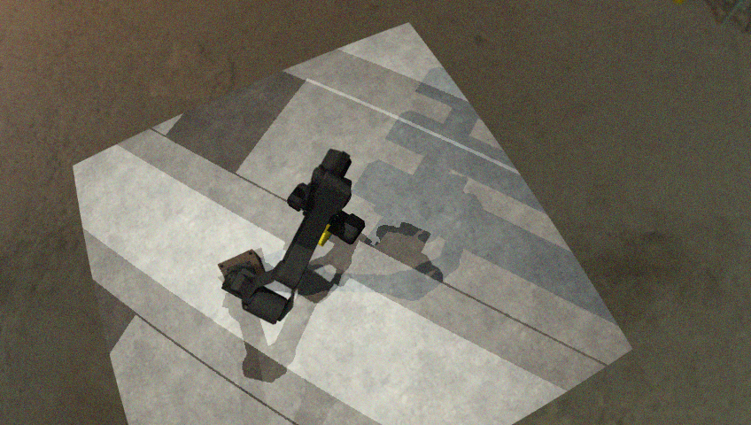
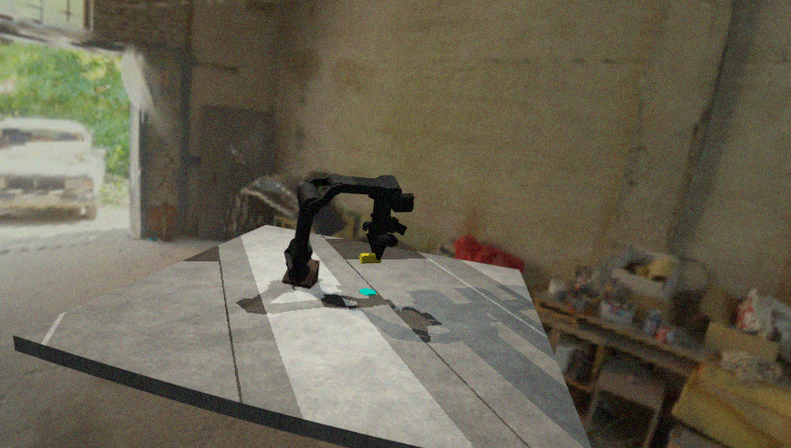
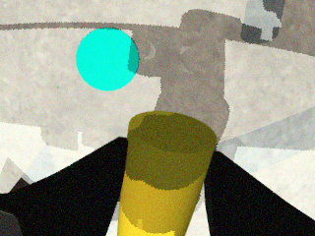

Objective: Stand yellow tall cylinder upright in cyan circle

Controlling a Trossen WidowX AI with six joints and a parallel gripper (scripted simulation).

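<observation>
Now: gripper tip 20 mm past the yellow cylinder and 10 mm to the left of it. From my gripper tip the other things lie so: cyan circle (30 mm behind, 50 mm to the left, 150 mm below).
</observation>
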